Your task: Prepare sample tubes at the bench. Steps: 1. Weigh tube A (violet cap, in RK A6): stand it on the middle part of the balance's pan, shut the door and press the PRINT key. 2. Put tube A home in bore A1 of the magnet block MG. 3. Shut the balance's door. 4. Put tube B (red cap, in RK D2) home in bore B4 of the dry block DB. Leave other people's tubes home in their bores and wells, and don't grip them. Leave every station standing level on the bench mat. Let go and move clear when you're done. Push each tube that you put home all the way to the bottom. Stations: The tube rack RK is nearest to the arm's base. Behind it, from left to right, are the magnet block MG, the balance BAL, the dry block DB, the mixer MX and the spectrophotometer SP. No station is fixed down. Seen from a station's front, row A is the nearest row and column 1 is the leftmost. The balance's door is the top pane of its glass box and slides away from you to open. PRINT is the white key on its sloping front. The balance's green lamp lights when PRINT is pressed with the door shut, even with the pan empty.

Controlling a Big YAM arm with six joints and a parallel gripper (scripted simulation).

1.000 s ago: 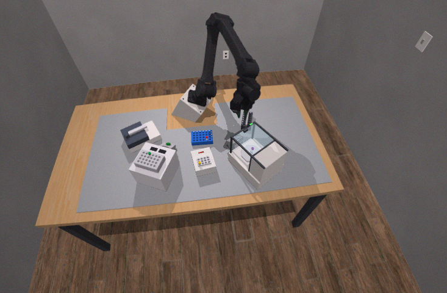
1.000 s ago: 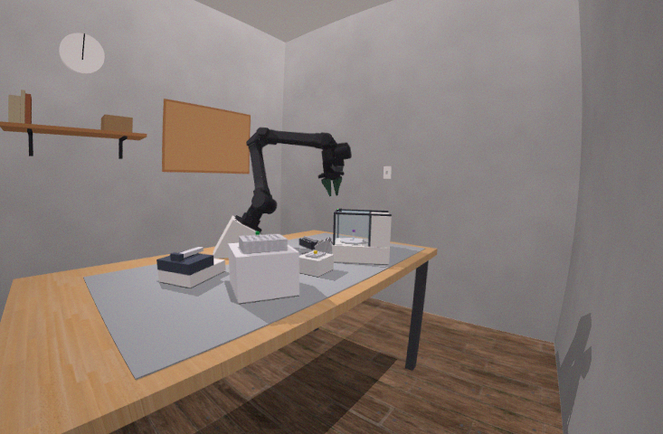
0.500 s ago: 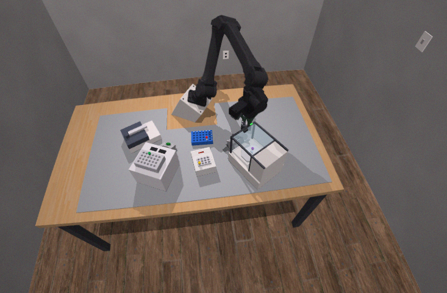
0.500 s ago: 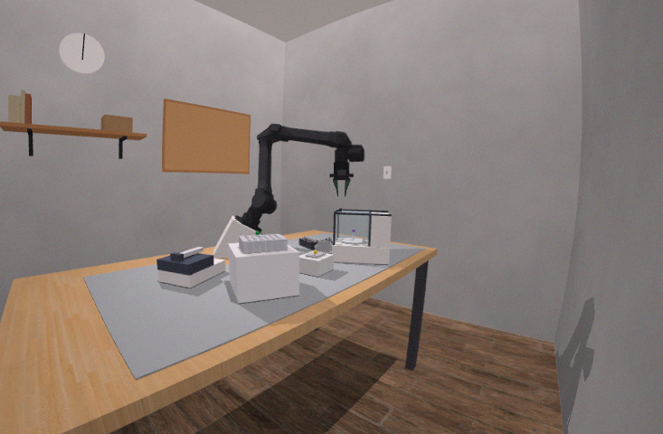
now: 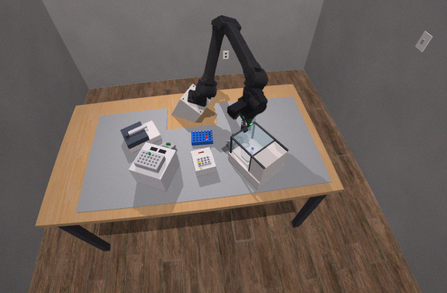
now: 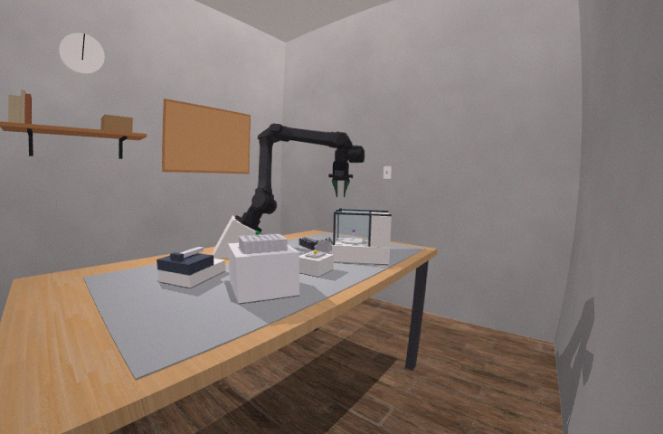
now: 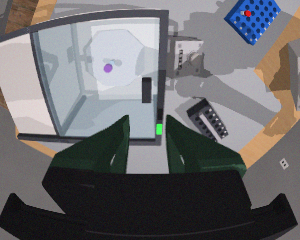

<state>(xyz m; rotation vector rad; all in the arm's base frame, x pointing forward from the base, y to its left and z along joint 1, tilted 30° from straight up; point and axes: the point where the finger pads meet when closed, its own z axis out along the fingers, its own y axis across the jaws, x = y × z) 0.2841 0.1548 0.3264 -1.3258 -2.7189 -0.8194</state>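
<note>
My gripper is now 20 mm short of the balance door, 20 mm to the right of it and 70 mm above it. The rest, counted from my hand: yellow-capped tube: 120 mm ahead, 230 mm to the right, 220 mm below; then dry block: 70 mm ahead, 220 mm to the right, 250 mm below; then magnet block: 250 mm behind, 30 mm to the left, 260 mm below.
</note>
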